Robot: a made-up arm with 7 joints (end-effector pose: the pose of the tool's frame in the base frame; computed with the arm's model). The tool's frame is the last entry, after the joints. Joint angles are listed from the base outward.
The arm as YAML. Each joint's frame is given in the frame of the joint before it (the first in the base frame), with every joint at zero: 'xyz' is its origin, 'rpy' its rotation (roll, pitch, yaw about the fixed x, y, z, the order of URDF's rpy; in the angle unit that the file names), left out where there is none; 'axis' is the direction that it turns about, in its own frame. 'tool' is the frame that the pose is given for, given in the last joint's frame.
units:
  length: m
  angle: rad
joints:
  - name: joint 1
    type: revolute
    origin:
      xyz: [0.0, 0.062, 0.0]
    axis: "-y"
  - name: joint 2
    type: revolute
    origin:
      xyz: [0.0, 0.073, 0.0]
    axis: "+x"
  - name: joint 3
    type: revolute
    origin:
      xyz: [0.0, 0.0, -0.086]
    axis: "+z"
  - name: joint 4
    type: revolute
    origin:
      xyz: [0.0, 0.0, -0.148]
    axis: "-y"
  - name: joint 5
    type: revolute
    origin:
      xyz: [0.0, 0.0, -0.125]
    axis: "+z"
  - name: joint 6
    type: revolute
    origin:
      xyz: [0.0, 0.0, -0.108]
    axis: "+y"
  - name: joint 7
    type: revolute
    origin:
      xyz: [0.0, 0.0, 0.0]
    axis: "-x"
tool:
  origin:
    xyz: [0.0, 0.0, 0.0]
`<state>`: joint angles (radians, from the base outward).
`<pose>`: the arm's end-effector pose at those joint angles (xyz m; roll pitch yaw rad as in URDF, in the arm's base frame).
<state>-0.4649 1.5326 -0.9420 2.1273 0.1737 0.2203 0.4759</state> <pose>0.0304 0.2397 -0.1989 -0.4053 -0.3865 -1.4304</pose>
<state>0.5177 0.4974 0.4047 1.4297 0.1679 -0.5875 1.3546</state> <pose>0.2788 0.3421 -0.0611 1.7394 -0.4534 -2.6013</pose>
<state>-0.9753 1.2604 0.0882 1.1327 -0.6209 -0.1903 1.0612</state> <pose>0.0484 0.4576 -0.2211 -0.6334 0.3450 -1.6900</pose>
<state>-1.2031 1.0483 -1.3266 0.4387 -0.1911 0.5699 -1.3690</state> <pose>-0.2763 0.4726 -0.1321 0.0166 0.4201 -2.7200</pose>
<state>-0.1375 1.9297 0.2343 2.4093 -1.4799 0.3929 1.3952</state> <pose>0.1577 0.1792 0.0339 2.6087 1.2939 -0.0752</pose>
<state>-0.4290 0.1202 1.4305 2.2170 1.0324 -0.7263 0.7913</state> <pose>-0.0059 0.3291 -0.0753 2.7384 -0.1521 -2.4270</pose>
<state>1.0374 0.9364 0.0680 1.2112 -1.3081 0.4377 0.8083</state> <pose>0.2616 0.3983 0.0982 1.5972 -0.1410 -0.5952</pose>
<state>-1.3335 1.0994 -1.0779 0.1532 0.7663 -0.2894 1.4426</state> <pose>-0.2281 0.5344 -0.0725 -1.6815 1.0626 -1.2256</pose>
